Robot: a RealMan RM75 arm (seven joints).
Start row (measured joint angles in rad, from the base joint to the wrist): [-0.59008 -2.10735 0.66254 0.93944 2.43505 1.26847 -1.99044]
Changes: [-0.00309 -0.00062 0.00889 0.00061 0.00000 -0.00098 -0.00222]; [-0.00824 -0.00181 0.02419 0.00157 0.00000 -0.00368 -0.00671]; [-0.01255 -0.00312 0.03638 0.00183 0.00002 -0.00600 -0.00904]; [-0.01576 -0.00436 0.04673 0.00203 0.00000 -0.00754 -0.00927]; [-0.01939 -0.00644 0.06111 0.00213 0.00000 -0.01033 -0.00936]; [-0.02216 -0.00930 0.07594 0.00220 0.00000 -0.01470 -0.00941]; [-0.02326 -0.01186 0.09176 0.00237 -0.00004 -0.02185 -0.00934]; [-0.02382 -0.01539 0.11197 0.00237 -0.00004 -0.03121 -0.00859]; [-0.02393 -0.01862 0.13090 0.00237 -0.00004 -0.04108 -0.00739]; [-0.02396 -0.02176 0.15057 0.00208 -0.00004 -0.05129 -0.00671]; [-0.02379 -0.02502 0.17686 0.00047 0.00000 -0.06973 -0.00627]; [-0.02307 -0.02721 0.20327 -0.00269 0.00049 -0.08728 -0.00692]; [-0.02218 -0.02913 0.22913 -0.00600 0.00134 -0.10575 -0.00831]
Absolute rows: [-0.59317 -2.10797 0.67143 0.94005 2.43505 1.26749 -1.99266]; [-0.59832 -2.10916 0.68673 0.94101 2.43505 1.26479 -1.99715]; [-0.60263 -2.11047 0.69892 0.94127 2.43507 1.26247 -1.99948]; [-0.60584 -2.11171 0.70927 0.94147 2.43505 1.26093 -1.99971]; [-0.60947 -2.11379 0.72365 0.94157 2.43505 1.25814 -1.99980]; [-0.61224 -2.11665 0.73848 0.94164 2.43505 1.25377 -1.99985]; [-0.61334 -2.11921 0.75430 0.94181 2.43501 1.24662 -1.99978]; [-0.61390 -2.12274 0.77451 0.94181 2.43501 1.23726 -1.99903]; [-0.61401 -2.12597 0.79344 0.94181 2.43501 1.22739 -1.99783]; [-0.61404 -2.12911 0.81311 0.94152 2.43501 1.21718 -1.99715]; [-0.61387 -2.13237 0.83940 0.93991 2.43505 1.19874 -1.99671]; [-0.61315 -2.13456 0.86581 0.93675 2.43554 1.18119 -1.99736]; [-0.61226 -2.13648 0.89167 0.93344 2.43639 1.16272 -1.99875]
